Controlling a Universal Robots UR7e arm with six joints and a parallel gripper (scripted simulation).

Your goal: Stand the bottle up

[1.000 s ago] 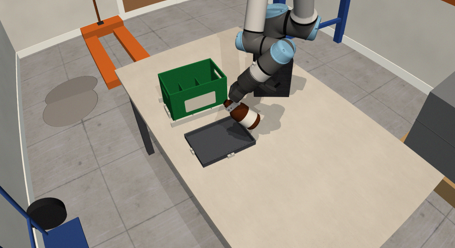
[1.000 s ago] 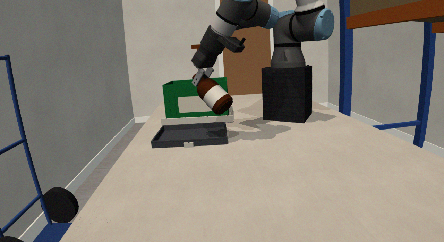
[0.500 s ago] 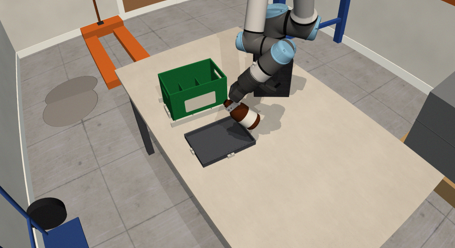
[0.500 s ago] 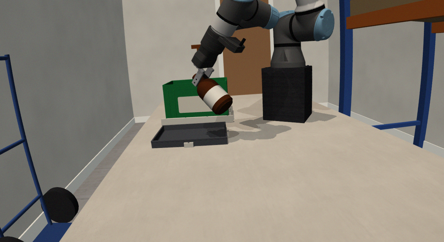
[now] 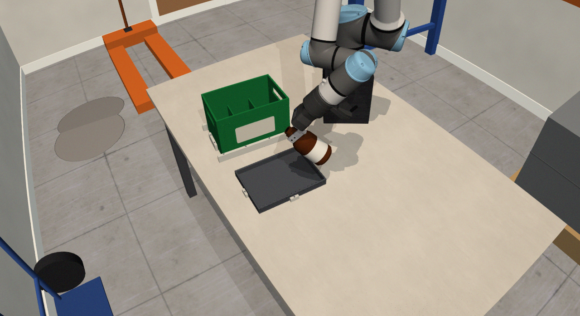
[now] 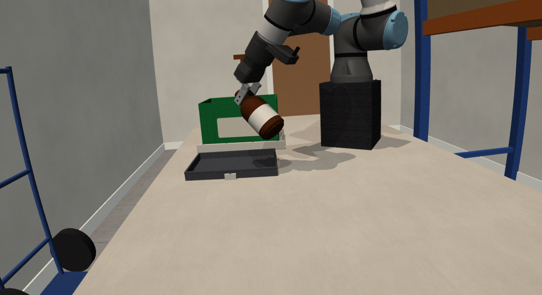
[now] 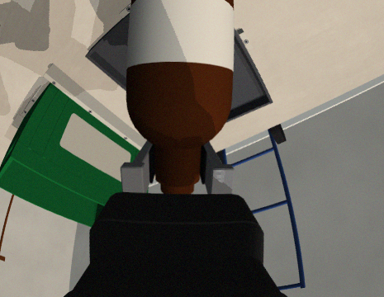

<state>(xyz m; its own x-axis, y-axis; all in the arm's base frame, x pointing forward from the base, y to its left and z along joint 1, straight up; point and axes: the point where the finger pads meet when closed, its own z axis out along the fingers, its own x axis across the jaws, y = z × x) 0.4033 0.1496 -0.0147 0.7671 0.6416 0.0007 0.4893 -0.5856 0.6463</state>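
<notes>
My gripper is now 40 mm above the brown bottle, 30 mm to the right of it and 20 mm past it. Round my hand: green crate 300 mm to the right, 120 mm below, 30 mm behind; then tray 190 mm below, 40 mm ahead, 30 mm to the right.
</notes>
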